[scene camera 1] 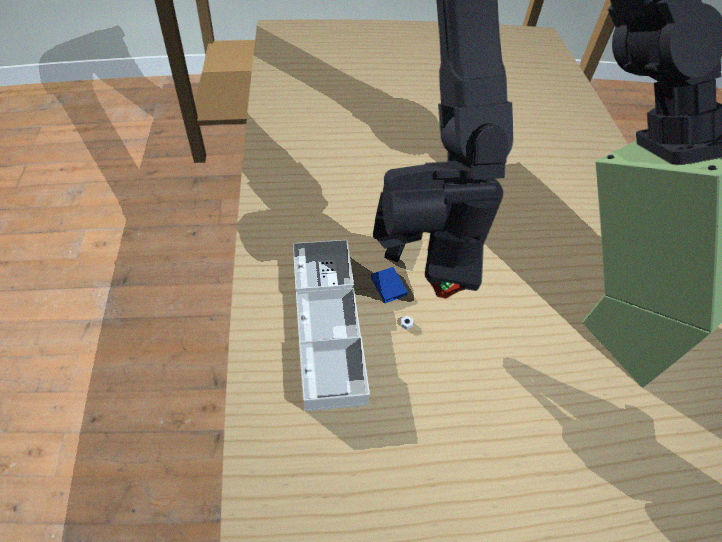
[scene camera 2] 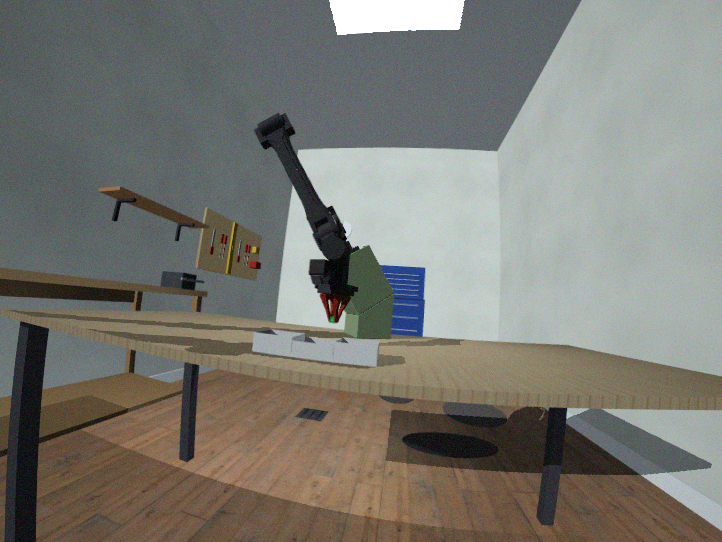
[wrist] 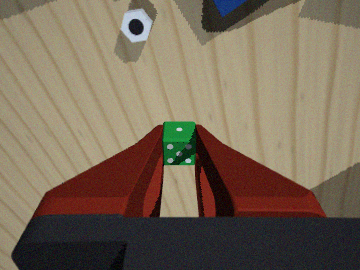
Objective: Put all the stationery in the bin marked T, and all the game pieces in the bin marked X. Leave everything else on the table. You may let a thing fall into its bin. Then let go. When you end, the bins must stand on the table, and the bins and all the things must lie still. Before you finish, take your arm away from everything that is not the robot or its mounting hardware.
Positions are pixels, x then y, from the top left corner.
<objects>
my gripper: scene camera 1; scene camera 2 333, 322; wrist
grey bin: scene camera 1 332, 358; scene camera 2 352, 351; not seen in the wrist view (out of frame)
same spot on my gripper: (wrist: 104, 210) = (scene camera 1: 425, 266)
</objects>
